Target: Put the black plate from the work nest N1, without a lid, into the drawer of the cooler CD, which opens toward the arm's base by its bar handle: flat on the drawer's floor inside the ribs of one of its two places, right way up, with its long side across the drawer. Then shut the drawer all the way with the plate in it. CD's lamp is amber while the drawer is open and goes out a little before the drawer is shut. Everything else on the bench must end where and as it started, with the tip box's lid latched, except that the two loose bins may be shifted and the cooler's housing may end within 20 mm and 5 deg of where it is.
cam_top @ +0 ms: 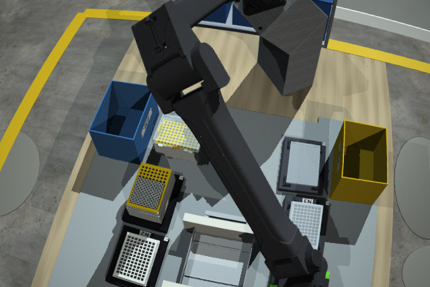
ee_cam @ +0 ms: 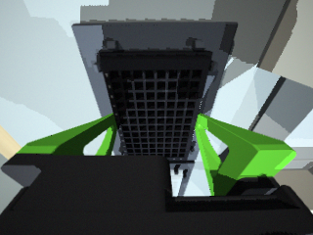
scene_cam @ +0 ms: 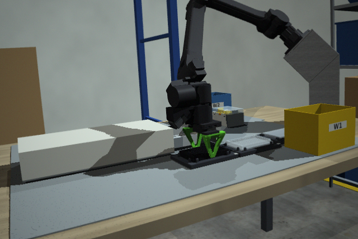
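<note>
The black plate is right at my hand. The rest, counted from my hand: work nest N1 (2 cm below); then clear plate (17 cm behind, 3 cm to the left); then drawer (4 cm behind, 19 cm to the right).
</note>
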